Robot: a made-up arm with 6 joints. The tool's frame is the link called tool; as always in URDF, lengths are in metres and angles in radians. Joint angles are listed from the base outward.
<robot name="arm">
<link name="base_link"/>
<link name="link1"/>
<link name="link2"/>
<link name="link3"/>
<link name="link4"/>
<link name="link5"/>
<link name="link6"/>
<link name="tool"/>
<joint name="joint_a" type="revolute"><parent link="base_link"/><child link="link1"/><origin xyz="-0.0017 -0.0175 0.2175" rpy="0 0 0"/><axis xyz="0 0 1"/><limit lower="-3.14" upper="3.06"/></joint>
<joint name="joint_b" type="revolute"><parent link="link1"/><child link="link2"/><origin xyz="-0.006 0.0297 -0.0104" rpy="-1.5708 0 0"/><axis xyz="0 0 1"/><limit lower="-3.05" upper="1.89"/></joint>
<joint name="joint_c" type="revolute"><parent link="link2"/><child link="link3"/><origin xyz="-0.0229 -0.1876 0.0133" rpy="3.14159 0 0"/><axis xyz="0 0 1"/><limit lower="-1.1" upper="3.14"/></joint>
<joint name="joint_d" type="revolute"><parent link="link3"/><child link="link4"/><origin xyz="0.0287 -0.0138 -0.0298" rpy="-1.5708 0 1.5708"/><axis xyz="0 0 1"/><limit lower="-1.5" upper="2.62"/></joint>
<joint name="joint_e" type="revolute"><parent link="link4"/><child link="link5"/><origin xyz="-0.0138 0.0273 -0.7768" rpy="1.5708 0 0"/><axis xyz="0 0 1"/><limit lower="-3.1" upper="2.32"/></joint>
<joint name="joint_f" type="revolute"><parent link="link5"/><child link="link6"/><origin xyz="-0.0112 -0.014 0.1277" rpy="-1.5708 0 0"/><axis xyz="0 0 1"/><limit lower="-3.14" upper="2.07"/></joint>
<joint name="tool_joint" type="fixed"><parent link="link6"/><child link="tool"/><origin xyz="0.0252 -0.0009 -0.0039" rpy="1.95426 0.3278 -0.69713"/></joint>
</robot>
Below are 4 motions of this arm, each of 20 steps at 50 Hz.
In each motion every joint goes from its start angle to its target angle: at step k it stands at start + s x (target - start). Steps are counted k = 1, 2, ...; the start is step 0. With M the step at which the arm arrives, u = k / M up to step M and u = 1 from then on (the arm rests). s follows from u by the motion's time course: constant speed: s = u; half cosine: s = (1 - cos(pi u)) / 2; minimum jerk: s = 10 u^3 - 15 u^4 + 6 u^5.
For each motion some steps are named. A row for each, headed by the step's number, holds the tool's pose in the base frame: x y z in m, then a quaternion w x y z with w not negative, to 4 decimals.
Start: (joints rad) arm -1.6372 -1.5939 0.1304 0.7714 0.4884 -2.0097
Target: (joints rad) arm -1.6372 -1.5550 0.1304 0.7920 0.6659 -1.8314
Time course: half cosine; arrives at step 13
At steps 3, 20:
3: -0.0093 0.3543 0.9955 0.1427 0.3554 -0.3123 0.8694
20: -0.0053 0.3347 1.0056 0.2378 0.3362 -0.2766 0.8683

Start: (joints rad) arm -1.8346 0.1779 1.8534 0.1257 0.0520 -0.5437
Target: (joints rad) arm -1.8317 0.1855 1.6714 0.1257 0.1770 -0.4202
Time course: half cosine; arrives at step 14
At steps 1, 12, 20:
1: -0.0211 0.0675 1.2146 0.3811 -0.0785 -0.4993 0.7741
12: -0.0557 -0.0728 1.2146 0.4222 -0.1013 -0.5192 0.7361
20: -0.0575 -0.0802 1.2139 0.4244 -0.1024 -0.5201 0.7341

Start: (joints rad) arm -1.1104 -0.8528 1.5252 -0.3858 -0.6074 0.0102
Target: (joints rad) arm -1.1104 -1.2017 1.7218 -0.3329 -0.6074 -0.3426
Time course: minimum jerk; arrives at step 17
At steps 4, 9, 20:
4: -0.3499 0.6462 0.8993 0.1698 0.1100 -0.4053 0.8915
9: -0.4183 0.7731 0.7057 0.1085 0.0917 -0.3033 0.9423
20: -0.4621 0.8516 0.4938 0.0593 0.0821 -0.1930 0.9759

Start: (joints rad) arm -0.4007 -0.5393 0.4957 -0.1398 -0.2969 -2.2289
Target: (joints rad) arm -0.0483 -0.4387 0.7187 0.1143 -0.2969 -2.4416
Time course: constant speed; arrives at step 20
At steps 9, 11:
9: 0.2962 -0.1365 1.0538 0.7967 -0.5391 0.2732 -0.0038
11: 0.2909 -0.1249 1.0612 0.7985 -0.5426 0.2606 0.0040

